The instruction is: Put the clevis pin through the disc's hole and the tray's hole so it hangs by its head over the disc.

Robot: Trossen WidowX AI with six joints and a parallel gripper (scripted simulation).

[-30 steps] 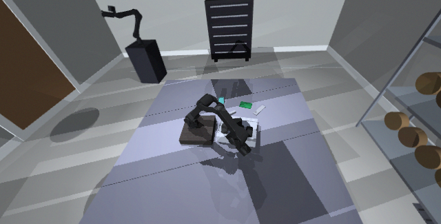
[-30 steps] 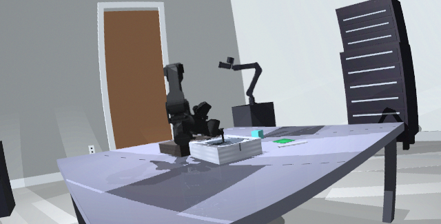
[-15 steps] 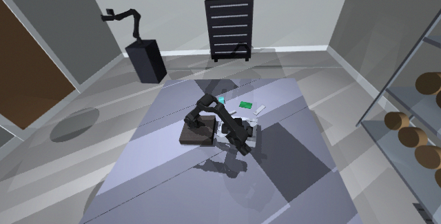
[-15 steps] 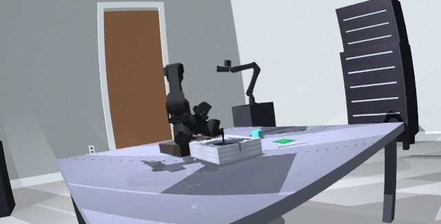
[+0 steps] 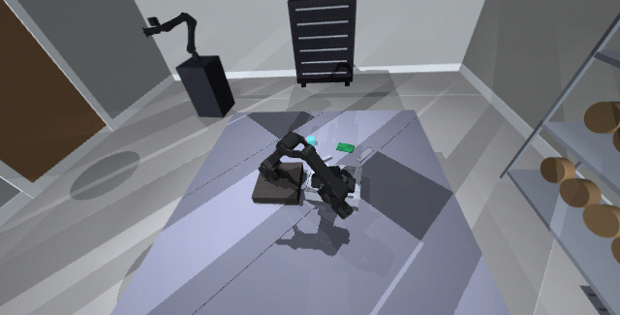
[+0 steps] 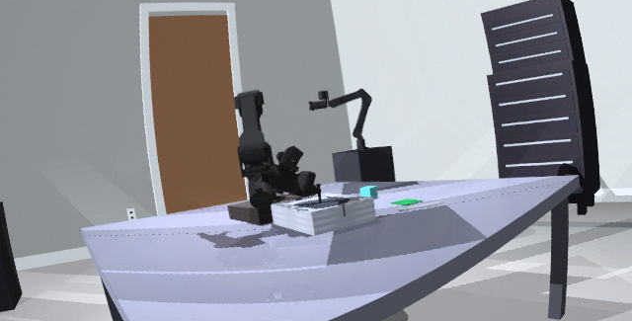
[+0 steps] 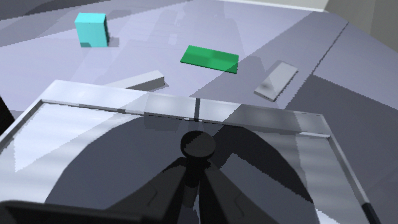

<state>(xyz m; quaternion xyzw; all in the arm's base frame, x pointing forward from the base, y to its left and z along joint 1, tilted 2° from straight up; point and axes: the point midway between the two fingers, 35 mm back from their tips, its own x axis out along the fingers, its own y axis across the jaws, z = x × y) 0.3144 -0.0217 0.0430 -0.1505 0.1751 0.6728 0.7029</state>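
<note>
Now: gripper tip 10 mm above the clevis pin. The rest, counted from my gripper tip: disc: 30 mm below; then pale flat bar: 140 mm ahead, 230 mm to the left, 90 mm below; then steel tray: 10 mm behind, 40 mm below.
</note>
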